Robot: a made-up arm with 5 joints.
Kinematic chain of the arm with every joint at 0, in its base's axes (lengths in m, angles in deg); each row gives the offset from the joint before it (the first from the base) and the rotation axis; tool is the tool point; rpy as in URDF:
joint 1: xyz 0.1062 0 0.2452 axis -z
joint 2: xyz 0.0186 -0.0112 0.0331 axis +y
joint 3: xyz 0.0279 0 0.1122 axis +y
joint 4: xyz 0.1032 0 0.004 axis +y
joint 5: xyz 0.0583 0.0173 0 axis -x
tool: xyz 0 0 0 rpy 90 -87.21 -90
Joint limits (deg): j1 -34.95..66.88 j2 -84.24..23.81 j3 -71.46..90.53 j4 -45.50..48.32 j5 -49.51..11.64
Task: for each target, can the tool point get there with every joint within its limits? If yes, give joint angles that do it. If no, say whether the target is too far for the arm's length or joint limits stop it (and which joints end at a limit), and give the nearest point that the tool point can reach.
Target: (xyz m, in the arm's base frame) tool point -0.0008 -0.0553 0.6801
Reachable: no: too far | nearest point 0.0422 -0.0331 0.5403 | short by 0.148 m
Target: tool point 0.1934 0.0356 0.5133
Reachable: yes | joints -18.47 -22.73 -41.80 38.21 -13.77
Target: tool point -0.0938 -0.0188 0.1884
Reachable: no: joint limits stop it (at a limit: joint 2, joint 3, joint 4) | nearest point -0.1331 -0.0225 0.3351 | short by 0.152 m
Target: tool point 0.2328 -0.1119 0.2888
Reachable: yes | joints 43.53 -0.03 34.57 18.41 -3.68
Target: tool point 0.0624 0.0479 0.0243
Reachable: no: joint limits stop it (at a limit: joint 1, joint 2) | nearest point 0.1399 0.0310 0.2142 | short by 0.206 m
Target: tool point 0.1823 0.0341 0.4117
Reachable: yes | joints -19.93 -57.72 26.93 37.09 -19.26
